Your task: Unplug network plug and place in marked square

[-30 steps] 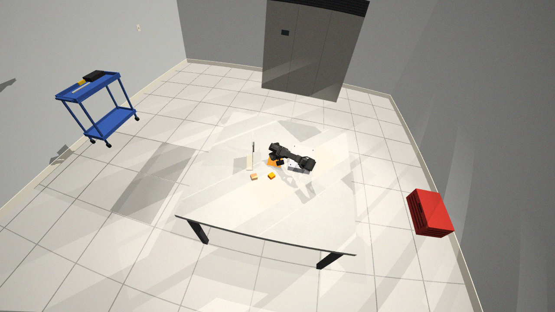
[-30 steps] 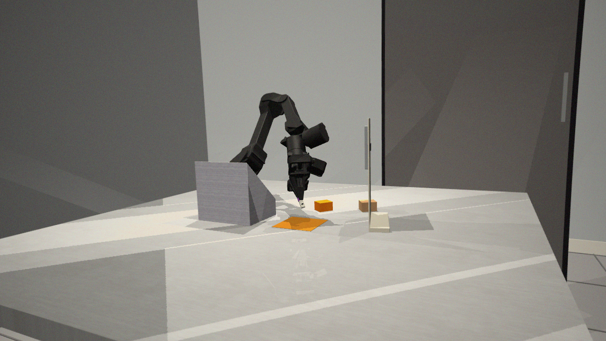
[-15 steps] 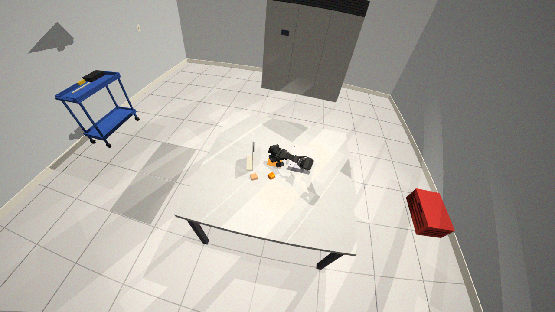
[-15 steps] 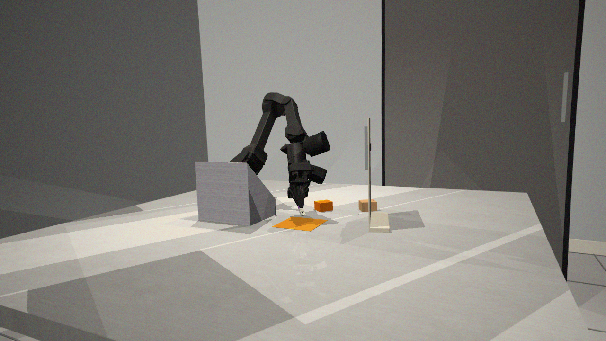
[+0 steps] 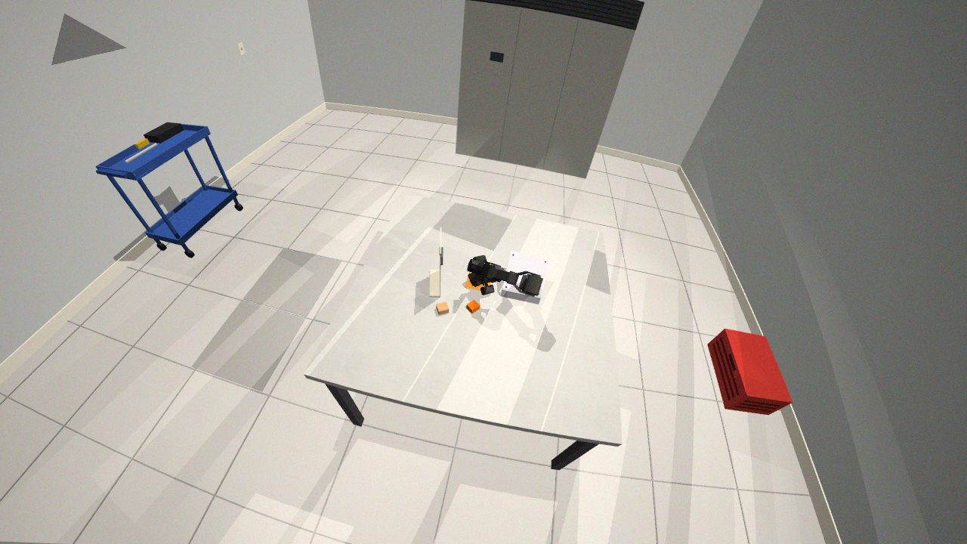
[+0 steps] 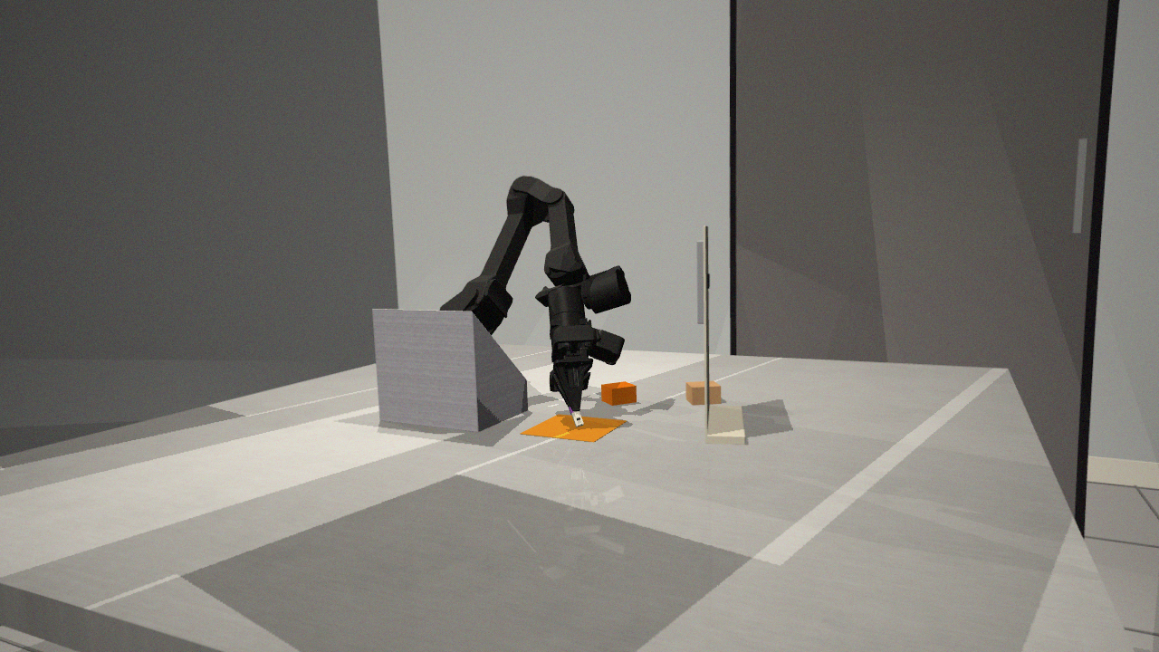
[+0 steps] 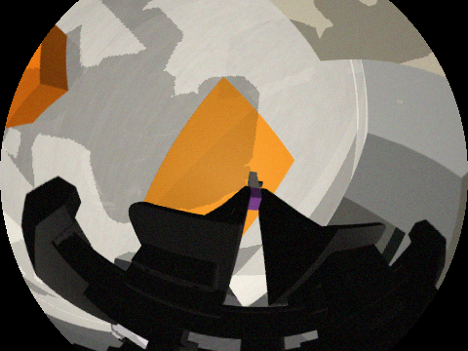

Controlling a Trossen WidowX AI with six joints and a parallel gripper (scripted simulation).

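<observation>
Right now my gripper tip is 20 mm above the orange marked square. From my gripper tip the other things lie so: orange cube: 20 mm behind, 180 mm to the left, 10 mm below; network plug: right at my gripper tip; upright panel: 180 mm ahead, 80 mm to the left, 110 mm above.
</observation>
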